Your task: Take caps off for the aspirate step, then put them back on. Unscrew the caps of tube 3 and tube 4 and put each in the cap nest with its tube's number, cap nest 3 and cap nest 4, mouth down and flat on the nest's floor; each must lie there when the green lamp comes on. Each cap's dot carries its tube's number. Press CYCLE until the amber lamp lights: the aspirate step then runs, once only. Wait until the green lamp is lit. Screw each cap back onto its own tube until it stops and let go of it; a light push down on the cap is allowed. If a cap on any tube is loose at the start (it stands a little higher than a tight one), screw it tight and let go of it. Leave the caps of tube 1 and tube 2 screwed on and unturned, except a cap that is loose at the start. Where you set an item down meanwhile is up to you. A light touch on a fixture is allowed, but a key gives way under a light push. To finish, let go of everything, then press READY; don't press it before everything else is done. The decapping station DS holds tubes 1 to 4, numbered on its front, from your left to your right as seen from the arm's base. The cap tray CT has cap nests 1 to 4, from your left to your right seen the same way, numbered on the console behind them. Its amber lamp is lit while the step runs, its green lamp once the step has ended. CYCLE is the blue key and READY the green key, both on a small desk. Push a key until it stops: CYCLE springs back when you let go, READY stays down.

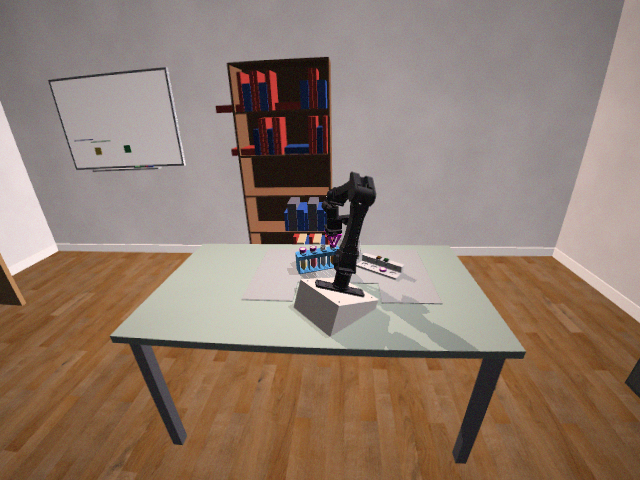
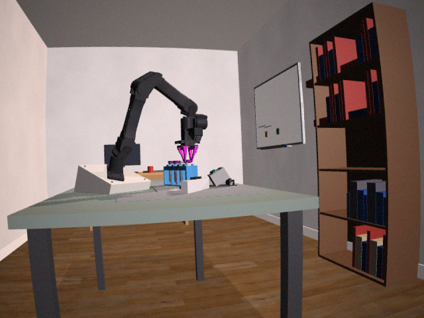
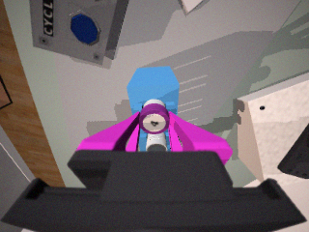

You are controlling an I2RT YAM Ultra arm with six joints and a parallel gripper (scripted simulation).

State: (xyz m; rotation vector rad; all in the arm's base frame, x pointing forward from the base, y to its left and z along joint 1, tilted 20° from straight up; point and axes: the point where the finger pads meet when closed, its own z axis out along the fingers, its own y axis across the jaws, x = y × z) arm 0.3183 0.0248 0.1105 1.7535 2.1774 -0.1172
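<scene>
The purple cap lies right at my hand. From my hand the other things lie so: grey key desk (100 mm ahead, 90 mm to the right, 70 mm below); blue cycle key (90 mm ahead, 70 mm to the right, 50 mm below); green ready key (110 mm to the right, 80 mm ahead, 50 mm below).
</scene>
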